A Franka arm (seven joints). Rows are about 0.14 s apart.
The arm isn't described. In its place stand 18 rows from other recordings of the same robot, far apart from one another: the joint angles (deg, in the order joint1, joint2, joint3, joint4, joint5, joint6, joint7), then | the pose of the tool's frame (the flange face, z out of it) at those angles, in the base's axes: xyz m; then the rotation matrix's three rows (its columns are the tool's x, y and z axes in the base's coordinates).
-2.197 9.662 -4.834 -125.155 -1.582 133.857 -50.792 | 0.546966, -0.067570, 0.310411; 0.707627, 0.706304, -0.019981; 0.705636, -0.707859, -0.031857; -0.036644, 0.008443, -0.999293
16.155 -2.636 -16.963 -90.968 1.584 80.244 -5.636 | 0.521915, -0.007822, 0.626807; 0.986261, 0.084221, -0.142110; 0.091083, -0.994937, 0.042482; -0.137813, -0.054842, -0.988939
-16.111 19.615 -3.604 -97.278 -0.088 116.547 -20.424 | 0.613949, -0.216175, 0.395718; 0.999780, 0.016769, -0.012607; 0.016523, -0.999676, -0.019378; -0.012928, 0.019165, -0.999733
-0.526 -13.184 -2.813 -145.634 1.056 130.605 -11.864 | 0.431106, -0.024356, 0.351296; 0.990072, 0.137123, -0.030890; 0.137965, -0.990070, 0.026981; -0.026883, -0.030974, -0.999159
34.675 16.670 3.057 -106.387 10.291 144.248 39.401 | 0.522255, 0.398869, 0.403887; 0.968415, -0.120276, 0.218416; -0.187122, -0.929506, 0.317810; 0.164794, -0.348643, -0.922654
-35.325 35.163 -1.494 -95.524 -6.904 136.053 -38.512 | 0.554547, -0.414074, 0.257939; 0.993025, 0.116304, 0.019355; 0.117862, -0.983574, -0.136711; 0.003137, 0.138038, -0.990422
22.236 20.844 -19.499 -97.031 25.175 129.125 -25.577 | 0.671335, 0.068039, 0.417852; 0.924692, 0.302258, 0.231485; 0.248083, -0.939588, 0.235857; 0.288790, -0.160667, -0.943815
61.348 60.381 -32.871 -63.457 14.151 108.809 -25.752 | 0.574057, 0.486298, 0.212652; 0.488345, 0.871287, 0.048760; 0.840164, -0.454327, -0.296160; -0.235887, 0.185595, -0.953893
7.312 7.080 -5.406 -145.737 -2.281 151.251 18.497 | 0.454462, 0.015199, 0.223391; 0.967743, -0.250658, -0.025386; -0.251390, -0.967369, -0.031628; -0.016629, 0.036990, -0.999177
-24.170 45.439 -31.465 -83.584 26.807 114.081 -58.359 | 0.473181, -0.520585, 0.248196; 0.996332, -0.069181, -0.050357; -0.062528, -0.990378, 0.123459; -0.058413, -0.119858, -0.991071
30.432 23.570 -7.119 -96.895 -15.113 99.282 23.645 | 0.576142, 0.229619, 0.340148; 0.973606, 0.126568, -0.189925; 0.037406, -0.909385, -0.414269; -0.225148, 0.396231, -0.890118
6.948 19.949 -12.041 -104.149 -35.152 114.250 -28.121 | 0.619739, -0.081867, 0.350628; 0.723842, 0.680093, -0.116306; 0.508232, -0.639562, -0.576767; -0.466640, 0.358377, -0.808587
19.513 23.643 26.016 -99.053 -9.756 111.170 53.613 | 0.470223, 0.427111, 0.351468; 0.989119, -0.079472, -0.123807; -0.091635, -0.991168, -0.095864; -0.115095, 0.106166, -0.987665
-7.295 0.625 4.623 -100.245 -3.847 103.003 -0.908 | 0.569666, -0.032455, 0.553237; 0.999237, -0.018052, 0.034621; -0.015731, -0.997684, -0.066181; 0.035735, 0.065586, -0.997207
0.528 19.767 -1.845 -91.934 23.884 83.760 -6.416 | 0.603936, 0.035054, 0.410190; 0.900898, -0.068743, -0.428553; 0.122413, -0.907051, 0.402832; -0.416412, -0.415371, -0.808745
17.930 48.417 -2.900 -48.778 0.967 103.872 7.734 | 0.750619, 0.220146, 0.419129; 0.982681, 0.142681, 0.118236; 0.142282, -0.989755, 0.011852; 0.118716, 0.005176, -0.992915
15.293 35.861 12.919 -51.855 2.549 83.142 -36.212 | 0.647569, 0.289918, 0.532510; 0.465026, 0.874651, -0.136882; 0.883892, -0.449999, 0.127418; 0.049850, -0.180242, -0.982358
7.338 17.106 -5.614 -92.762 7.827 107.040 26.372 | 0.642829, 0.035859, 0.447820; 0.889528, -0.454305, -0.048444; -0.448230, -0.888302, 0.100043; -0.088483, -0.067277, -0.993803
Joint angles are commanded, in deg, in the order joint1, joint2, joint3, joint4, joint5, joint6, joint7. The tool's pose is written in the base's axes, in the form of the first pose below.
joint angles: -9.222 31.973 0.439 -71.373 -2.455 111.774 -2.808
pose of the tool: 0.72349, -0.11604, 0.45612; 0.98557, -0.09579, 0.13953; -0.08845, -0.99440, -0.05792; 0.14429, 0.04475, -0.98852
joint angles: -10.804 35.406 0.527 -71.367 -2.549 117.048 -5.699
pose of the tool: 0.73473, -0.13749, 0.42140; 0.98303, -0.07005, 0.16954; -0.05959, -0.99604, -0.06598; 0.17349, 0.05476, -0.98331
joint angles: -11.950 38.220 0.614 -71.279 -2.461 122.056 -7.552
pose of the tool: 0.74339, -0.15315, 0.39455; 0.97661, -0.05678, 0.20740; -0.04251, -0.99645, -0.07261; 0.21079, 0.06209, -0.97556
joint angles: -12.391 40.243 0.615 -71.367 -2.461 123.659 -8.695
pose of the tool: 0.74606, -0.15954, 0.36996; 0.97912, -0.04344, 0.19857; -0.02973, -0.99700, -0.07152; 0.20108, 0.06413, -0.97747
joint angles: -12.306 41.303 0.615 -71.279 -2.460 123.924 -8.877
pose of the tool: 0.74747, -0.15867, 0.35709; 0.98164, -0.03795, 0.18691; -0.02552, -0.99733, -0.06849; 0.18901, 0.06247, -0.97999
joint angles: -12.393 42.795 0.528 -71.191 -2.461 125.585 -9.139
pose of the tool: 0.75021, -0.16116, 0.34102; 0.98095, -0.03543, 0.19099; -0.02239, -0.99729, -0.07005; 0.19296, 0.06444, -0.97909
